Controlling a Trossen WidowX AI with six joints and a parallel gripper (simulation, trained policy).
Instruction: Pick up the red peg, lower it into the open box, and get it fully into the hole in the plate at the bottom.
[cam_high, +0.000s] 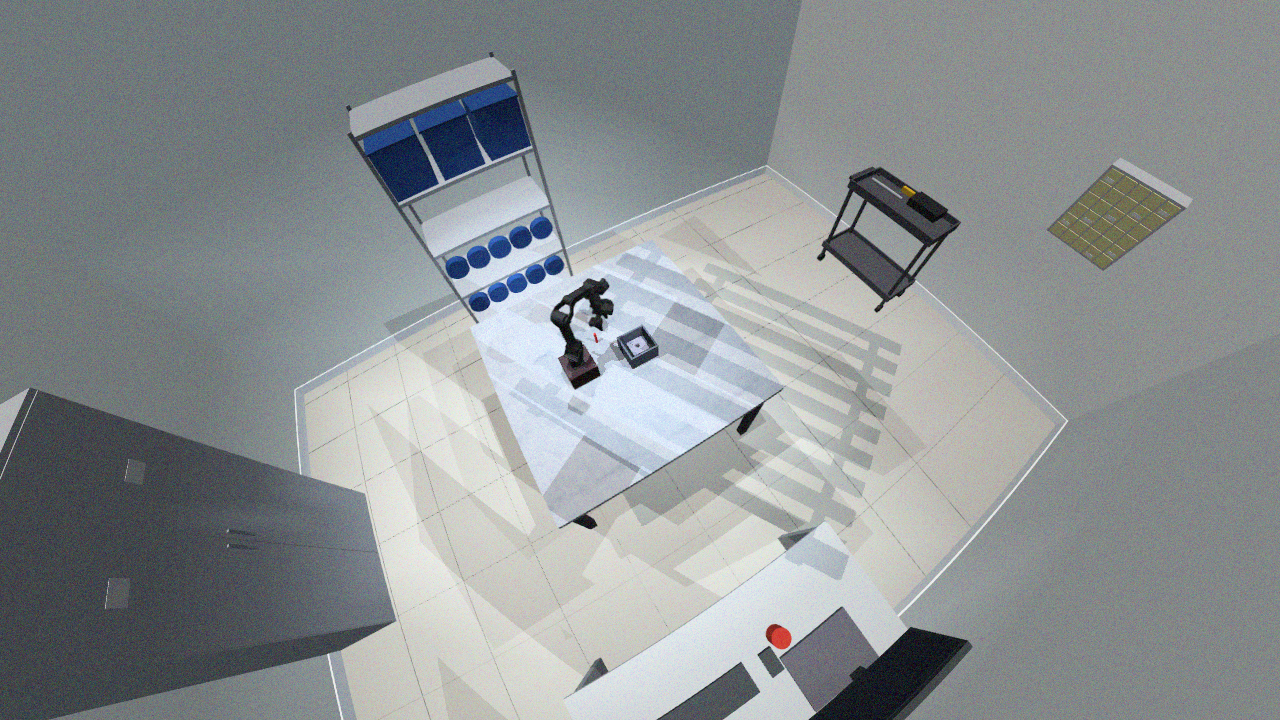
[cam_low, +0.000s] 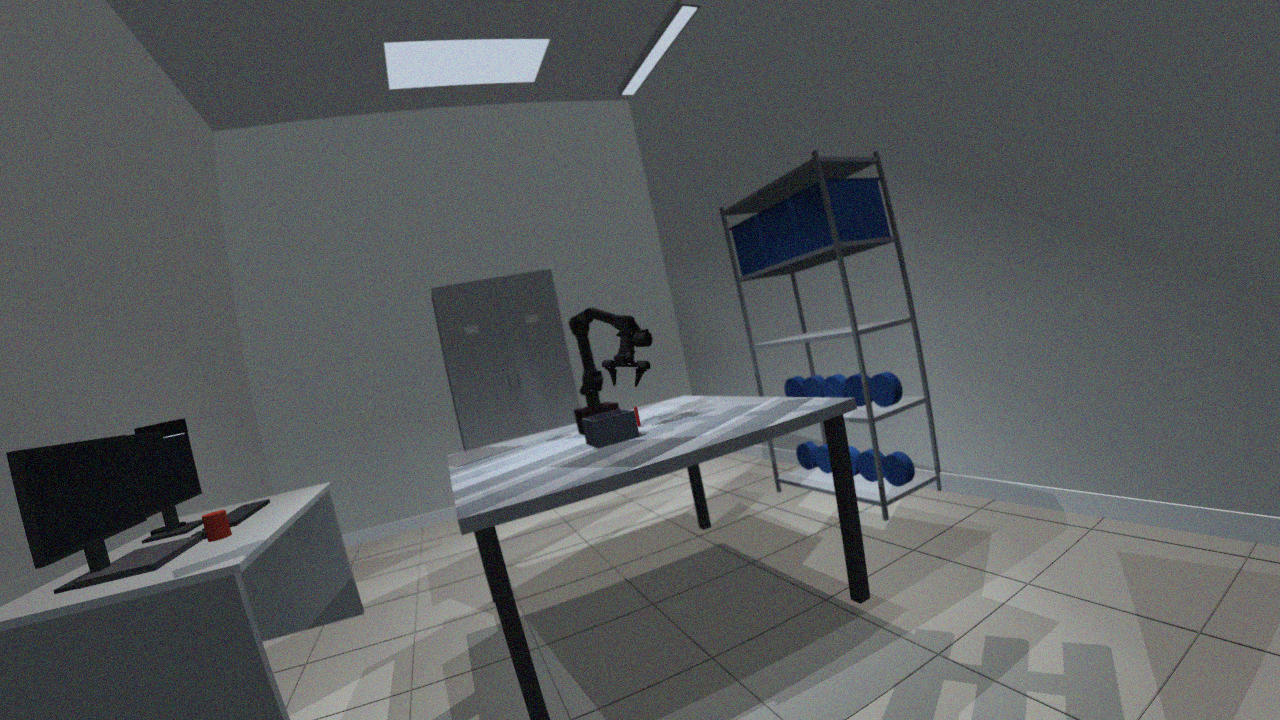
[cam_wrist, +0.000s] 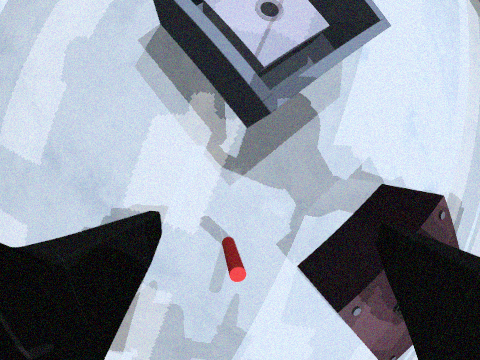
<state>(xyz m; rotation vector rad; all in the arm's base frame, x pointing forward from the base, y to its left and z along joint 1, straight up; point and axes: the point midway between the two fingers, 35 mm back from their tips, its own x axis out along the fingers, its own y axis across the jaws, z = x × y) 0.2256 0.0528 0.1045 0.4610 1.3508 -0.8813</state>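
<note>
Now: the red peg 140 mm below my gripper tip, 50 mm to the left of it and 40 mm behind it. The rest, counted from my gripper tip: box 150 mm to the right, 150 mm below, 90 mm ahead; then plate 150 mm to the right, 130 mm below, 90 mm ahead.
</note>
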